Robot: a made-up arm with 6 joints. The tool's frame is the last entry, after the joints. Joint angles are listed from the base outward. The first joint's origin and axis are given. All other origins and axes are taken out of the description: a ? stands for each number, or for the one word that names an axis. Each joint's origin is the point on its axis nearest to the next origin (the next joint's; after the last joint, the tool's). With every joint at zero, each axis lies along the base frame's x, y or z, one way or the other. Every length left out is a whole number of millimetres.
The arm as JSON. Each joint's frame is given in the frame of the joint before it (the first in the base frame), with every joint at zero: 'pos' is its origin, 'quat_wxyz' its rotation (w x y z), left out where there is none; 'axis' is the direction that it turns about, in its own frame. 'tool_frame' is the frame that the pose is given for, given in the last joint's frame.
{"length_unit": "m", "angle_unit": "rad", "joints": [
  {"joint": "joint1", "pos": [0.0, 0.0, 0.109], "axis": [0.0, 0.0, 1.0]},
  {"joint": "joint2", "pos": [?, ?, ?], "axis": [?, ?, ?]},
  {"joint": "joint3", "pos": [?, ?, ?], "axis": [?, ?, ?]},
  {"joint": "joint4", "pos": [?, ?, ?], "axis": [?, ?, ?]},
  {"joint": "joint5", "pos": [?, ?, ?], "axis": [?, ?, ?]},
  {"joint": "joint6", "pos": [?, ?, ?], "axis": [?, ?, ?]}
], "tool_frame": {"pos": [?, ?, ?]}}
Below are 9 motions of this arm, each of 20 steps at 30 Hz.
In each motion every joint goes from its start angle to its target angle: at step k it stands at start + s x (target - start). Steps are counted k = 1, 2, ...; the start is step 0. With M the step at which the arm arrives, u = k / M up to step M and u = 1 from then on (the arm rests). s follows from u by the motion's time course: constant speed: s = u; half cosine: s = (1 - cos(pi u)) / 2; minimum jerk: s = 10 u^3 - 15 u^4 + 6 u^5.
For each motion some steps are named. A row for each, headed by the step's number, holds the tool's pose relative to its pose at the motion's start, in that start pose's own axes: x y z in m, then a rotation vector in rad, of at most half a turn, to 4 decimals.
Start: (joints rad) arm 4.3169 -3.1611 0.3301 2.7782 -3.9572 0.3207
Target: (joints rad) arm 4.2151 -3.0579 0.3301 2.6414 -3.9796 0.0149
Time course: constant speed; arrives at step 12
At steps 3, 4, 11, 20:
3: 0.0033 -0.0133 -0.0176 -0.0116 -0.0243 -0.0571
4: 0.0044 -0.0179 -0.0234 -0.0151 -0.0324 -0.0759
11: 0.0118 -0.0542 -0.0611 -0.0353 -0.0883 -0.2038
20: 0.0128 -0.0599 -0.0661 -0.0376 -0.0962 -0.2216

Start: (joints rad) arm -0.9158 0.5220 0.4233 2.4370 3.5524 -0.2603
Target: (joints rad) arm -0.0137 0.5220 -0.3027 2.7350 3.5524 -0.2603
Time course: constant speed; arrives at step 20
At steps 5, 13, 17, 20:
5: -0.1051 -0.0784 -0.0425 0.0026 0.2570 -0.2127
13: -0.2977 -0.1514 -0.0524 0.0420 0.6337 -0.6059
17: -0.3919 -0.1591 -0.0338 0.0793 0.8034 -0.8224
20: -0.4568 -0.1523 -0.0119 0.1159 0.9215 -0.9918

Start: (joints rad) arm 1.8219 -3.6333 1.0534 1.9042 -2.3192 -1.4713
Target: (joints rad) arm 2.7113 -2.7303 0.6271 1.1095 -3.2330 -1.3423
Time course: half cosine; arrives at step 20
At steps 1, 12, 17, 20:
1: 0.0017 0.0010 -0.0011 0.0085 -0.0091 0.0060
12: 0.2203 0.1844 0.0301 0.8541 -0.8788 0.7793
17: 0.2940 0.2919 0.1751 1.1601 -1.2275 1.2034
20: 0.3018 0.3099 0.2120 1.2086 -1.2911 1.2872

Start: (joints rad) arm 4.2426 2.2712 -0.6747 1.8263 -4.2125 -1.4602
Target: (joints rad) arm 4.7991 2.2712 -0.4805 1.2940 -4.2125 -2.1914
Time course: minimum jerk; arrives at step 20
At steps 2, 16, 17, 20:
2: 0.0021 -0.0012 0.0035 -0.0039 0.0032 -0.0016
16: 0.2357 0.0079 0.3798 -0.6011 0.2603 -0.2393
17: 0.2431 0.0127 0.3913 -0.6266 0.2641 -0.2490
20: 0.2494 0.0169 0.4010 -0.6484 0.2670 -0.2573

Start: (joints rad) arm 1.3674 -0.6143 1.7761 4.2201 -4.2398 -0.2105
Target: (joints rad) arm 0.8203 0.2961 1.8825 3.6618 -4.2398 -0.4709
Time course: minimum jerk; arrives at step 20
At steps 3, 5, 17, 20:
3: -0.0112 0.0030 -0.0088 0.0315 0.0056 -0.0245
5: -0.0442 0.0145 -0.0329 0.1210 0.0210 -0.0965
17: -0.3425 0.3984 -0.1268 0.9440 0.0377 -1.0047
20: -0.3462 0.4153 -0.1245 0.9625 0.0317 -1.0340

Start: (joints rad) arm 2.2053 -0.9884 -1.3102 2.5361 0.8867 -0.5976
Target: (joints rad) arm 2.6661 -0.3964 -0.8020 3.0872 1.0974 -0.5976
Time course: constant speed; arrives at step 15
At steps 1, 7, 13, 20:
1: -0.0179 -0.0155 -0.0497 0.0336 -0.0498 0.0270
7: -0.0853 -0.0447 -0.3803 0.1805 -0.4161 0.1401
13: -0.0518 0.0272 -0.7220 0.2341 -0.8637 0.1518
20: -0.0126 0.0684 -0.8268 0.2333 -1.0232 0.1306

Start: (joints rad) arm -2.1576 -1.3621 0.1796 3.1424 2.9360 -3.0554
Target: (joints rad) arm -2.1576 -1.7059 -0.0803 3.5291 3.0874 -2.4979
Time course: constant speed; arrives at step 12
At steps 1, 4, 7, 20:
1: 0.0267 -0.0033 0.0110 0.0003 -0.0633 0.0150
4: 0.1041 -0.0121 0.0492 -0.0094 -0.2536 0.0607
7: 0.1769 -0.0193 0.0951 -0.0347 -0.4430 0.1053
20: 0.2865 -0.0277 0.1874 -0.1103 -0.7523 0.1708

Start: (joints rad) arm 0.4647 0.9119 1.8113 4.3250 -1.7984 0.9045
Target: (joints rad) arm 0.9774 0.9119 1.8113 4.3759 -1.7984 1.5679
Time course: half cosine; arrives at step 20
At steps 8, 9, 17, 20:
8: 0.0026 -0.0049 0.1016 -0.1341 0.0900 0.2353
9: 0.0044 -0.0039 0.1241 -0.1610 0.1140 0.2872
17: 0.0282 0.0238 0.2747 -0.3163 0.3179 0.6380
20: 0.0318 0.0287 0.2897 -0.3291 0.3428 0.6737

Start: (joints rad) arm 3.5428 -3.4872 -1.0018 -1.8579 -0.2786 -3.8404
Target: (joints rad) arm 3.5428 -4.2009 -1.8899 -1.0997 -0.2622 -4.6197
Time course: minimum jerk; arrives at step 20
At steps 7, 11, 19, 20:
7: -0.2456 0.1585 0.0045 -0.2288 -0.3420 -0.1122
11: -0.5379 0.3991 -0.1584 -0.5640 -0.8708 -0.2789
19: -0.6767 0.5930 -0.4971 -0.9306 -1.4770 -0.4430
20: -0.6767 0.5934 -0.4981 -0.9316 -1.4787 -0.4434

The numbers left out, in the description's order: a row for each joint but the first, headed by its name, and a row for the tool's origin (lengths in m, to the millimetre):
joint2: xyz 0.0 0.053 0.0, axis 0.0 1.0 0.0
joint3: xyz 0.0 0.0 0.525, axis 0.0 1.0 0.0
joint4: xyz 0.0 0.0 0.471, axis 0.0 0.0 1.0
joint5: xyz 0.0 0.0 0.0, axis 0.0 1.0 0.0
joint6: xyz 0.0 0.0 0.159, axis 0.0 0.0 1.0
tool: xyz 0.0 0.0 0.0

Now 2 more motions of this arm.
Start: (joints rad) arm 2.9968 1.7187 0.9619 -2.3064 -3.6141 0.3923
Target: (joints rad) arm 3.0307 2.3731 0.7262 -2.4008 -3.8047 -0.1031
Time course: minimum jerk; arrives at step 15
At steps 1, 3, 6, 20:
1: 0.0003 0.0005 -0.0010 0.0003 -0.0015 -0.0014
3: 0.0079 0.0111 -0.0218 0.0071 -0.0329 -0.0303
6: 0.0531 0.0634 -0.1154 0.0495 -0.1783 -0.1674
20: 0.2400 0.2153 -0.3138 0.2441 -0.5372 -0.5316

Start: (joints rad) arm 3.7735 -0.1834 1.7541 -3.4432 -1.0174 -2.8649
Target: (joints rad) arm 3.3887 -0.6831 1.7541 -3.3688 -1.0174 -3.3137
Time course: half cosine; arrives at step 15
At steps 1, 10, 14, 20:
1: 0.0001 -0.0026 -0.0026 0.0011 -0.0044 0.0003
10: 0.0596 -0.1343 -0.1882 0.1643 -0.2995 -0.0138
14: 0.0968 -0.1534 -0.2472 0.2530 -0.3854 -0.0333
20: 0.0986 -0.1540 -0.2499 0.2574 -0.3891 -0.0344

